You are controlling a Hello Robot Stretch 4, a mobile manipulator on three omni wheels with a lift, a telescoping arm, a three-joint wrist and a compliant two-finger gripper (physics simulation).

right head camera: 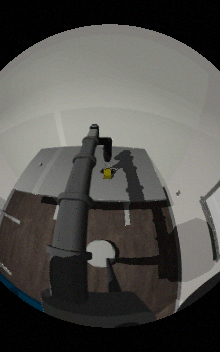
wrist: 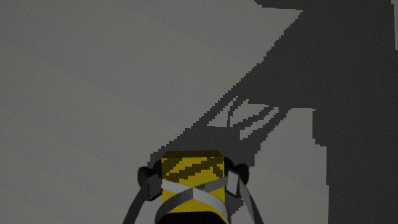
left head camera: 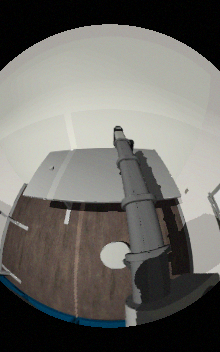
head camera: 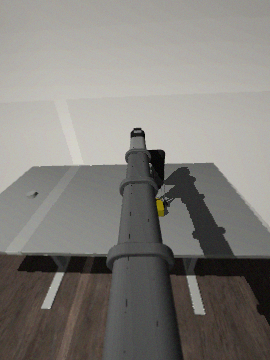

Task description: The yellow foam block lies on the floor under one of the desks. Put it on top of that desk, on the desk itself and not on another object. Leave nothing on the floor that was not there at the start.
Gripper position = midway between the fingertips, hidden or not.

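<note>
I can see my gripper (wrist: 194, 170) in the wrist view, and in that same view I see a yellow foam block (wrist: 192, 168).
</note>
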